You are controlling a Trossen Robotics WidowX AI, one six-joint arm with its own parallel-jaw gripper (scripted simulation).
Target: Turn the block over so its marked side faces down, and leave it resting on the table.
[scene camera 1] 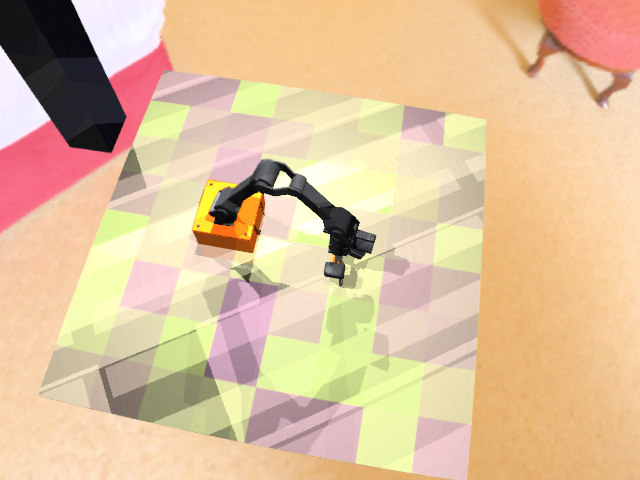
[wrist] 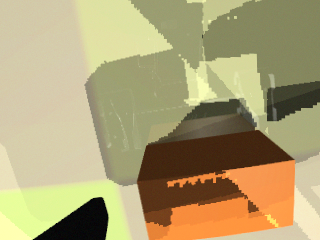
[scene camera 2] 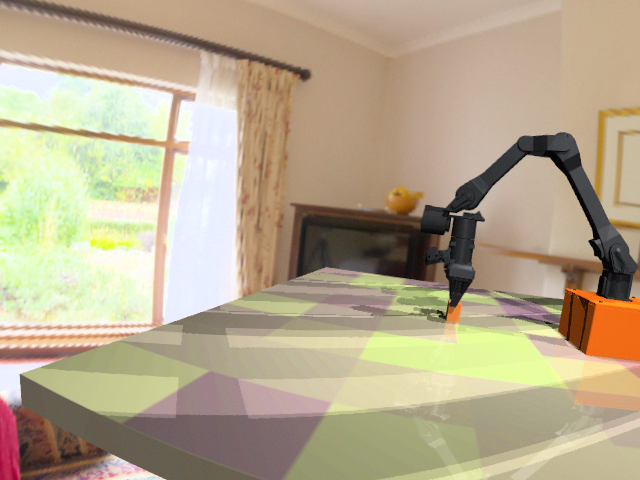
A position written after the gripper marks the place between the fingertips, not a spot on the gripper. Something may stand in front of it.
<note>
The gripper [scene camera 2: 452,303] is open and holds nothing. Also in view: an orange block [wrist: 243,178].
</note>
